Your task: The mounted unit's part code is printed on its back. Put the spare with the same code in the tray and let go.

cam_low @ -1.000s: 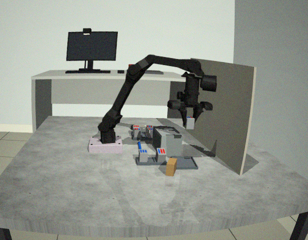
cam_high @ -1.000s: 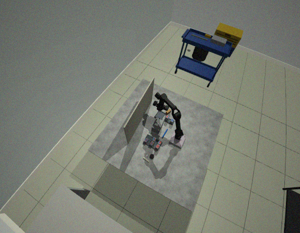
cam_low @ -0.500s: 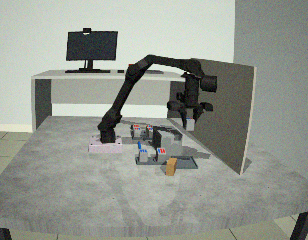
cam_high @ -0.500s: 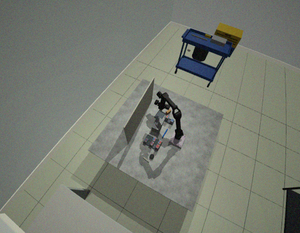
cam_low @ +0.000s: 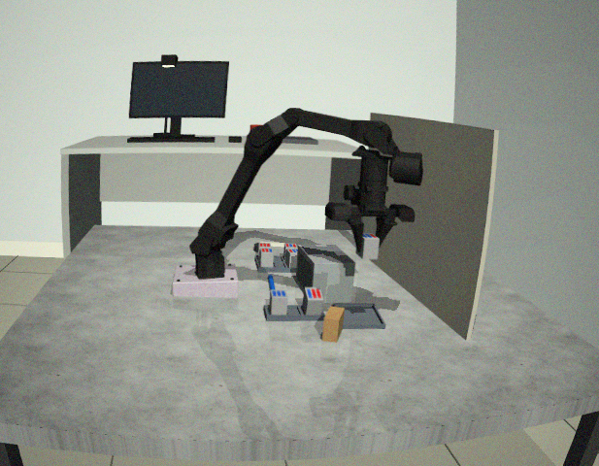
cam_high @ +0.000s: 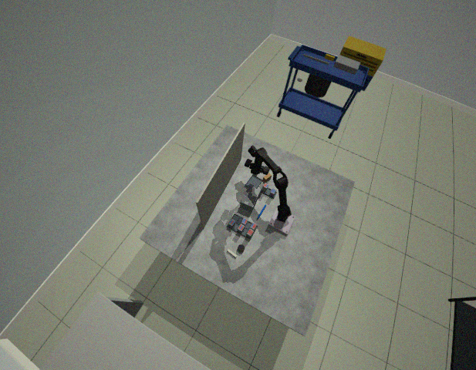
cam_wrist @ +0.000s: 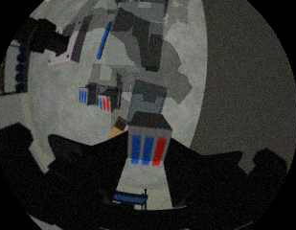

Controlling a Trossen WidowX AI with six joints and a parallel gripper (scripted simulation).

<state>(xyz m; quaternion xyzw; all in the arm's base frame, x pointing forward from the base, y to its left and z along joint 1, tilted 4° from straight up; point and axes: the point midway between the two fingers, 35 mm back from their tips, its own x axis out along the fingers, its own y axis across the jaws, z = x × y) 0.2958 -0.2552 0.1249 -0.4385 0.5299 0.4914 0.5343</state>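
The dark flat tray is 15 cm below my gripper tip. Round my gripper tip: orange block: 10 cm behind, 7 cm to the right, 13 cm below; grey mounted unit: 2 cm behind, 19 cm to the left, 10 cm below; grey spare block: 2 cm above.
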